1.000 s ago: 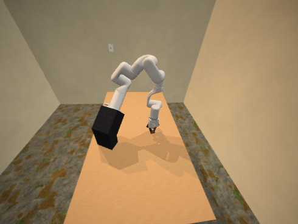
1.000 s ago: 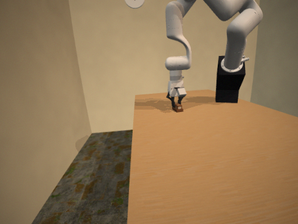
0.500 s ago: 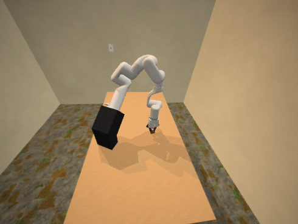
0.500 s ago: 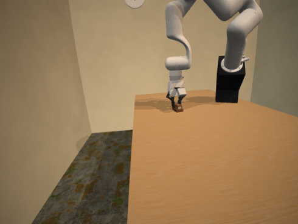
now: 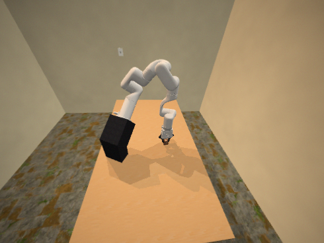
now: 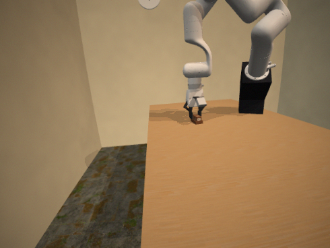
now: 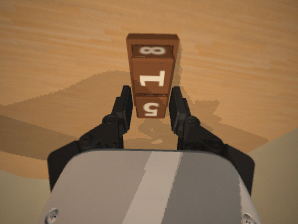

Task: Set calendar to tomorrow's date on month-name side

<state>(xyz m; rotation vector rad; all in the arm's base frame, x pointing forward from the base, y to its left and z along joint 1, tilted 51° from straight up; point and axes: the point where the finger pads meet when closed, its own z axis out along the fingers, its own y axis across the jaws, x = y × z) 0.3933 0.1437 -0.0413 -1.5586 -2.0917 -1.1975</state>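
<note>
My hand is 1 cm above the brown digit cube.
</note>
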